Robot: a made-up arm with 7 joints.
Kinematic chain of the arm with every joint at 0, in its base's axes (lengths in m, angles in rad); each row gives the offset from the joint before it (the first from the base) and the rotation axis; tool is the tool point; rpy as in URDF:
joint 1: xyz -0.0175 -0.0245 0.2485 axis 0 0.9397 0.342
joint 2: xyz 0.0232 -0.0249 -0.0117 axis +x
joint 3: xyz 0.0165 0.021 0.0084 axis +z
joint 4: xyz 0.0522 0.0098 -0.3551 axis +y
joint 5: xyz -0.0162 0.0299 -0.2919 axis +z
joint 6: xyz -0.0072 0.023 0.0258 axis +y
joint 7: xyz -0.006 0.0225 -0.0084 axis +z
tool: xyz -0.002 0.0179 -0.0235 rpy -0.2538 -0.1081 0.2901
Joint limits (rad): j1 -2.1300..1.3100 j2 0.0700..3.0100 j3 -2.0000..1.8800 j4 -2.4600..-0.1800 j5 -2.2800..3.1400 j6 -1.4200..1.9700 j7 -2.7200..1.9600
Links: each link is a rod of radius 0.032 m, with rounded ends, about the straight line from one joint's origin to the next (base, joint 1, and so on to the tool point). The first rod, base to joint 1, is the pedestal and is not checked.
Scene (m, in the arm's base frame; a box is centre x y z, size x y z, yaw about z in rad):
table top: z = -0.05
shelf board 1: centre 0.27 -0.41 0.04 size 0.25 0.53 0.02 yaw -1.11
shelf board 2: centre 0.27 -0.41 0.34 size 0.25 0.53 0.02 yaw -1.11
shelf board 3: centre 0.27 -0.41 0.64 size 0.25 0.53 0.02 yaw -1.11
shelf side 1: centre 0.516 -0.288 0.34 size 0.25 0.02 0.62 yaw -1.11
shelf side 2: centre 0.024 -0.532 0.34 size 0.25 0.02 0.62 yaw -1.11
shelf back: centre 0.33 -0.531 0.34 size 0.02 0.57 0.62 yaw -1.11
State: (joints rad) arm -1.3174 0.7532 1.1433 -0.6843 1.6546 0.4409 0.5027
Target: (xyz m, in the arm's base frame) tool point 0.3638 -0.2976 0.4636
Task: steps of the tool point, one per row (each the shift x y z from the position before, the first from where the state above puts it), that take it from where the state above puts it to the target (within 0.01 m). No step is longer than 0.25 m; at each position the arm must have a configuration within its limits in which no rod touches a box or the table.
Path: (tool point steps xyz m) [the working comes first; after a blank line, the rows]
Joints at the target: 0.5230 3.0100 1.1458 -1.8807 1.6927 0.1909 0.4831
Straight joint move there: touches shelf board 3.

1: -0.1958 0.1414 0.0405
2: -0.1703 -0.0083 0.1163
3: -0.0614 -0.1325 0.1275
4: 0.0553 -0.1921 0.0526
5: 0.1055 -0.1800 -0.0702
6: 0.0653 -0.1195 -0.1690
7: 0.0418 -0.0698 0.0079
8: 0.0309 -0.0765 -0.0079

